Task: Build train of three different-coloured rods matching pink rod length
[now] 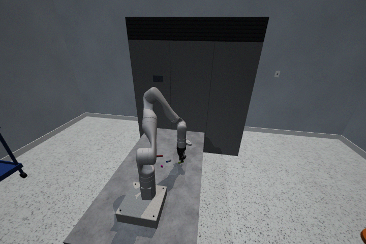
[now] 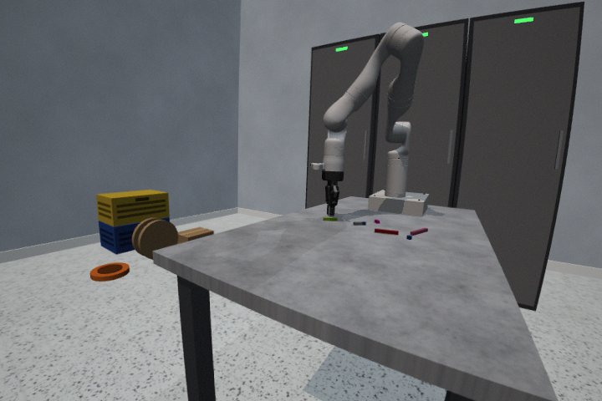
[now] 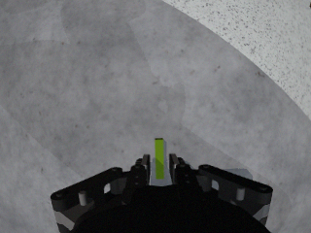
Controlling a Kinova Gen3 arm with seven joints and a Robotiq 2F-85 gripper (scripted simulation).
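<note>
Now: the lime rod 3 cm below my hand. Also, from my hand: magenta rod 16 cm to the left, 6 cm behind, 3 cm below; red rod 20 cm to the left, 7 cm ahead, 3 cm below; grey rod 10 cm to the left, 3 cm below, 1 cm ahead.
</note>
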